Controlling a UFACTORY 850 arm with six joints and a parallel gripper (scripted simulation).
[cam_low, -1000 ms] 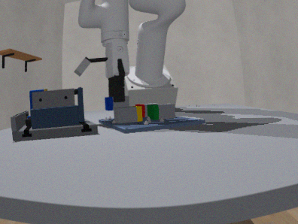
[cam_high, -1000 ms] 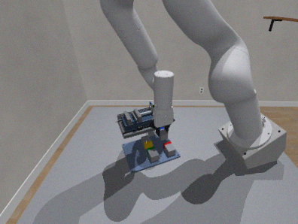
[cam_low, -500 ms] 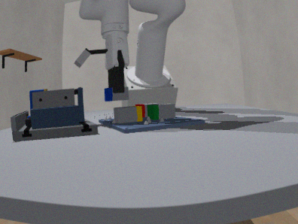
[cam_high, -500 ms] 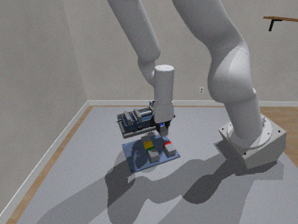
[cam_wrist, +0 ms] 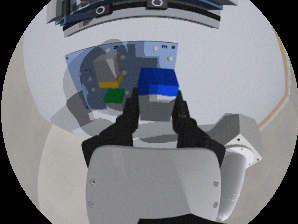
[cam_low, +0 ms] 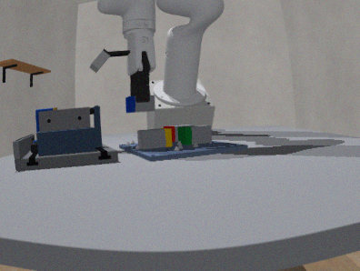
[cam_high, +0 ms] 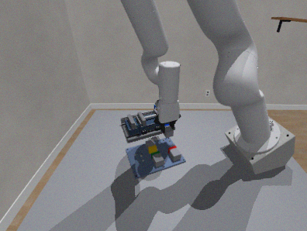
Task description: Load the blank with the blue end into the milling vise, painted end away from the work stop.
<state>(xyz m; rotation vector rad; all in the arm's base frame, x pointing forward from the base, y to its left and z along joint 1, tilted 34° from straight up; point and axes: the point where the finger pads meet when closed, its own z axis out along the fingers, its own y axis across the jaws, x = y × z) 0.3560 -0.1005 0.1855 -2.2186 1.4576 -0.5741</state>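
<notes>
My hand is 15 cm to the left of the milling vise, 12 cm short of it and 8 cm above it. From my hand the other things lie so: yellow-ended blank (10 cm below, 8 cm ahead, 4 cm to the left); then red-ended blank (10 cm below, 8 cm to the left, 4 cm behind); then plate (12 cm below, 8 cm to the left, 6 cm ahead).
</notes>
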